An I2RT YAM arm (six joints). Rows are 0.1 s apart.
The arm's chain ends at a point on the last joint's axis. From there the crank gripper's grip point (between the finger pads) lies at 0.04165 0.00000 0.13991 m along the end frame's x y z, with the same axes.
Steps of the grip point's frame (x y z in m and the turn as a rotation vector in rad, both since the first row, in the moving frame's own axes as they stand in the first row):
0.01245 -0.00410 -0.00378 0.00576 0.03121 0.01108
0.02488 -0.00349 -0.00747 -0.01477 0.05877 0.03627
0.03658 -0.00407 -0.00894 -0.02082 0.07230 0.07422
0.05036 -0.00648 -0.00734 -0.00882 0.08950 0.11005
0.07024 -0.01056 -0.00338 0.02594 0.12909 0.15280
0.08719 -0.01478 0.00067 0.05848 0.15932 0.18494
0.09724 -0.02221 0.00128 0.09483 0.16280 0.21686
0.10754 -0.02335 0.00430 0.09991 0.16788 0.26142
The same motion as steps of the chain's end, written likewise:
0.00810 -0.00378 -0.00241 0.00576 0.03121 0.01108
0.01680 -0.00720 -0.00476 -0.01477 0.05877 0.03627
0.02681 -0.01041 -0.00551 -0.02082 0.07230 0.07422
0.03837 -0.01295 -0.00304 -0.00882 0.08950 0.11005
0.05286 -0.01472 0.00309 0.02594 0.12909 0.15280
0.06561 -0.01655 0.00902 0.05848 0.15932 0.18494
0.07487 -0.02080 0.01001 0.09483 0.16280 0.21686
0.08465 -0.02370 0.01328 0.09991 0.16788 0.26142

